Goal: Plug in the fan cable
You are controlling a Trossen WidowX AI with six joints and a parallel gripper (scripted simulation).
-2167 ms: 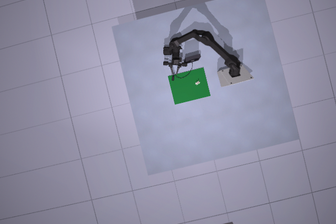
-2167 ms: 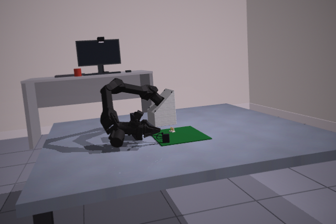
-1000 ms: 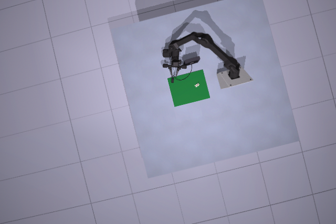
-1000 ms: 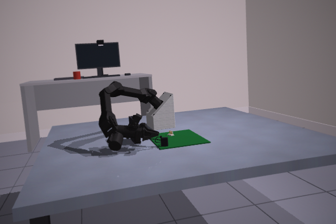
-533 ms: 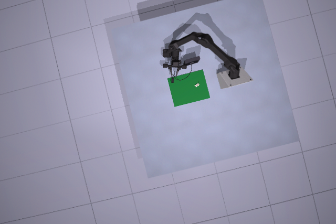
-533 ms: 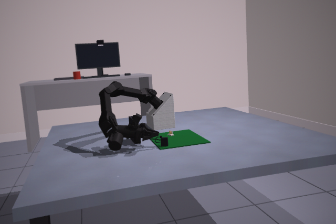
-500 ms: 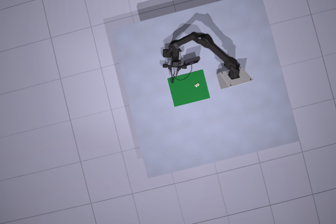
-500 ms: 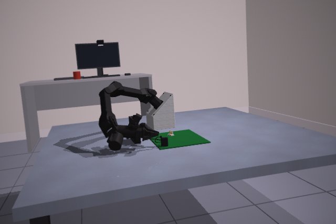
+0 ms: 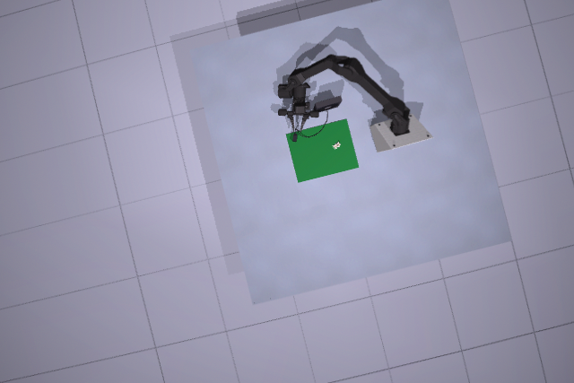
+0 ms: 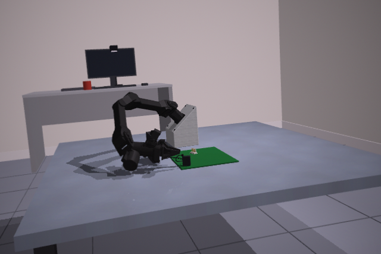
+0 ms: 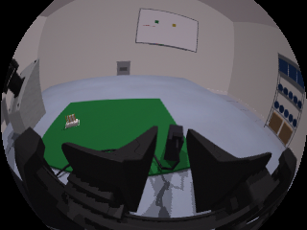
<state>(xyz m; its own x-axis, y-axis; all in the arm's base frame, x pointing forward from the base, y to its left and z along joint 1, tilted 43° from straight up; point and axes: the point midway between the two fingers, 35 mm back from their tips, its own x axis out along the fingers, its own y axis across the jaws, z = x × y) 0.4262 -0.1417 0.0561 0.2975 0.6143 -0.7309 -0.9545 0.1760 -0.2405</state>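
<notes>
My gripper tip is 40 mm above the black fan plug, 20 mm to the right of it and 20 mm short of it. From my gripper tip the other things lie so: four-pin header (170 mm behind, 100 mm to the left, 60 mm below); then black fan (170 mm behind, 80 mm to the right); then green board (110 mm to the left, 100 mm behind, 70 mm below).
</notes>
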